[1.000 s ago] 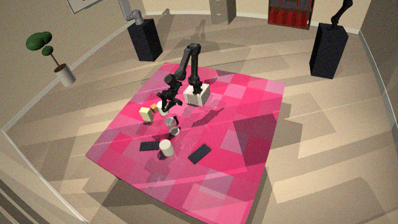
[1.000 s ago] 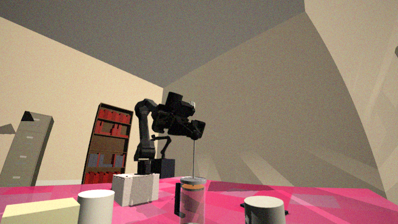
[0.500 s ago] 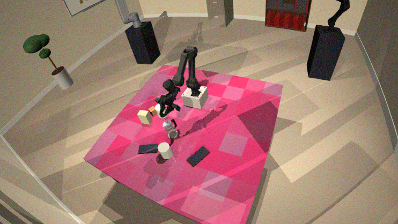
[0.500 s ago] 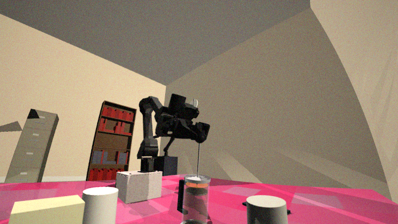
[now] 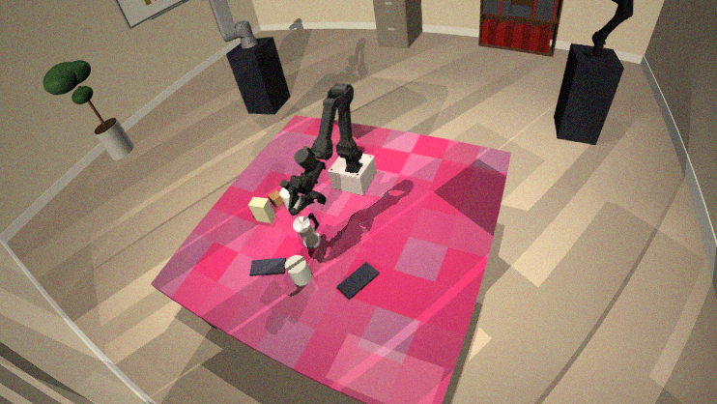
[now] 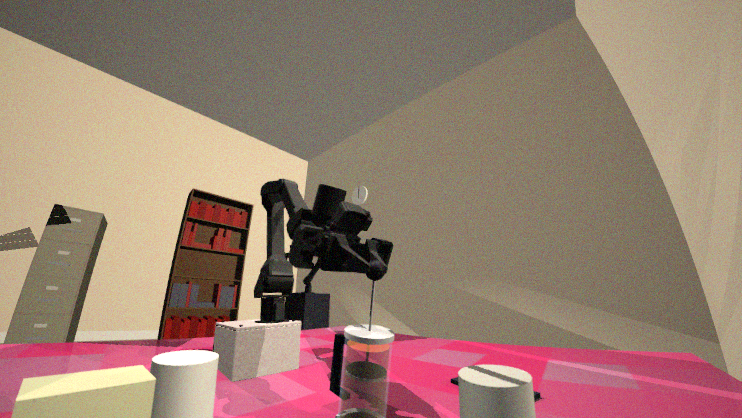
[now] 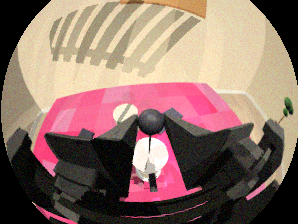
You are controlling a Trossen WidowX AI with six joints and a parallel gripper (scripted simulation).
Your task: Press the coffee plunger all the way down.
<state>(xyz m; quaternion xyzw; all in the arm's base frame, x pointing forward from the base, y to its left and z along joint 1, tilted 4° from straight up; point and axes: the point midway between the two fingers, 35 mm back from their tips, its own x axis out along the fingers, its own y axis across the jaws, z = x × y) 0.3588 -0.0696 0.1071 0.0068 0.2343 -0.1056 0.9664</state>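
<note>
The glass coffee press is 40 mm behind my gripper tip, 10 mm to the left of it and 110 mm below it. The rest, counted from my gripper tip: cream block 100 mm behind, 260 mm to the right, 170 mm below.
</note>
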